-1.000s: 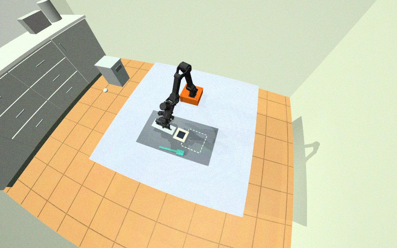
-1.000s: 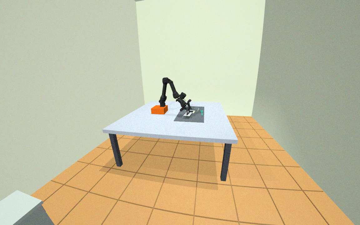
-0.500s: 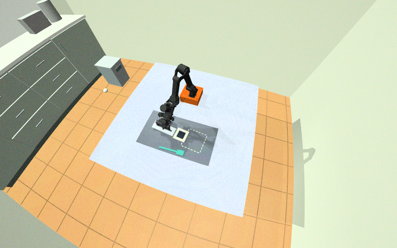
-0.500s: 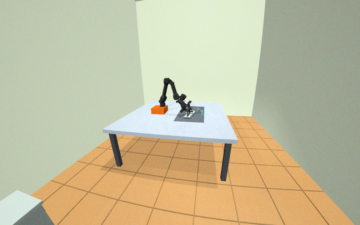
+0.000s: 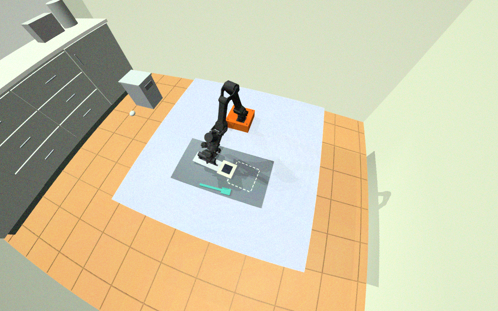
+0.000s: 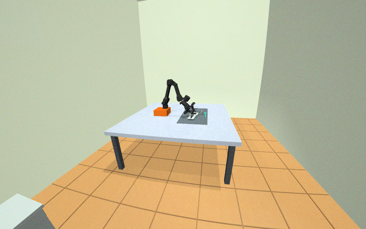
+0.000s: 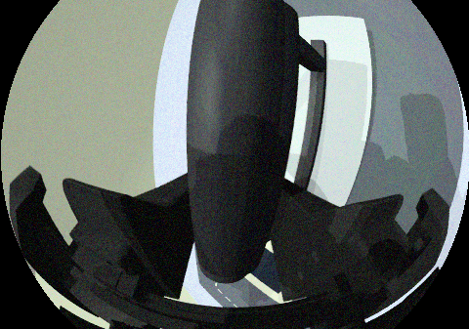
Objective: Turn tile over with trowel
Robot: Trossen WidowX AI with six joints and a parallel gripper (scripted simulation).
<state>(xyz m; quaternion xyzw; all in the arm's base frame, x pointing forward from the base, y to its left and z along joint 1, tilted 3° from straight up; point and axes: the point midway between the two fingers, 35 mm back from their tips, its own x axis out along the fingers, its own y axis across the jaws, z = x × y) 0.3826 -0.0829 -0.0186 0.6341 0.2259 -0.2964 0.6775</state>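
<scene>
The grey mat lies 10 cm to the left of my gripper tip, 7 cm below it and 1 cm behind it. Round my gripper tip: teal trowel: 13 cm ahead, 12 cm to the left, 5 cm below; square tile: 12 cm to the left, 5 cm below, 2 cm behind.
</scene>
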